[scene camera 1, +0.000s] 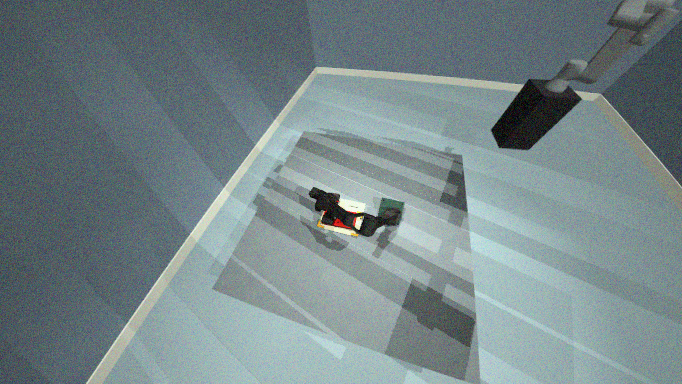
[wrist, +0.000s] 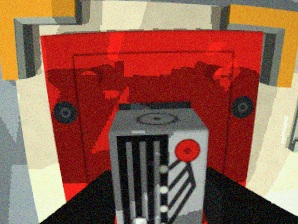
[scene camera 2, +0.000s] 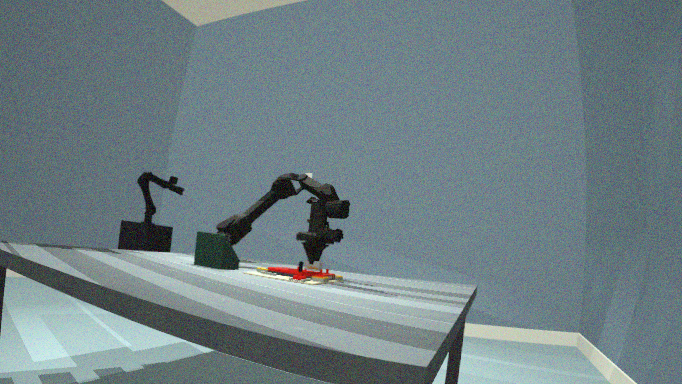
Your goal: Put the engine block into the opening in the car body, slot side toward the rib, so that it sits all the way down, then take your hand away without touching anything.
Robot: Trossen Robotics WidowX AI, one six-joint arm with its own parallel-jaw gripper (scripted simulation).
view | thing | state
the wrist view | gripper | -
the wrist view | grey engine block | held by the gripper
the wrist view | red car body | -
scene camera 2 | gripper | -
